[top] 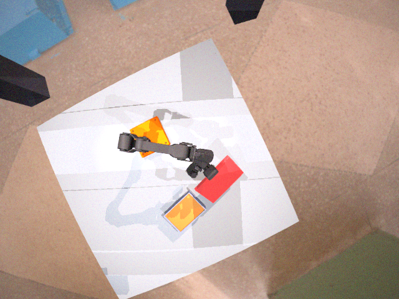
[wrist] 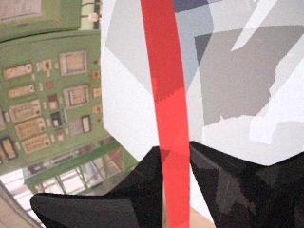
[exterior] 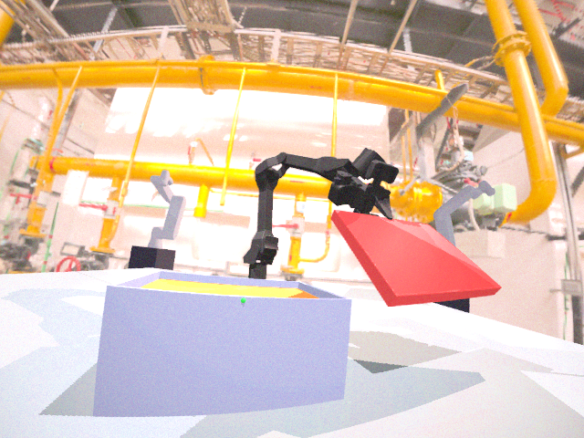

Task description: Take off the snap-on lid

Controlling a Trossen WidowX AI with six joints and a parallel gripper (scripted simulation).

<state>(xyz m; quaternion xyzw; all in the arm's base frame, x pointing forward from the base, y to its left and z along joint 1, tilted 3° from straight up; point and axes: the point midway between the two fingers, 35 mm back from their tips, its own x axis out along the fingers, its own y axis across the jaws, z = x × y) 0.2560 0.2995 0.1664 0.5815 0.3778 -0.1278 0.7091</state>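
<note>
Now: gripper tip 6 cm short of the lid, 5 cm above it and 3 cm to the right of it. The rest, counted from my gripper tip: storage box 22 cm to the right, 17 cm ahead, 16 cm below.
</note>
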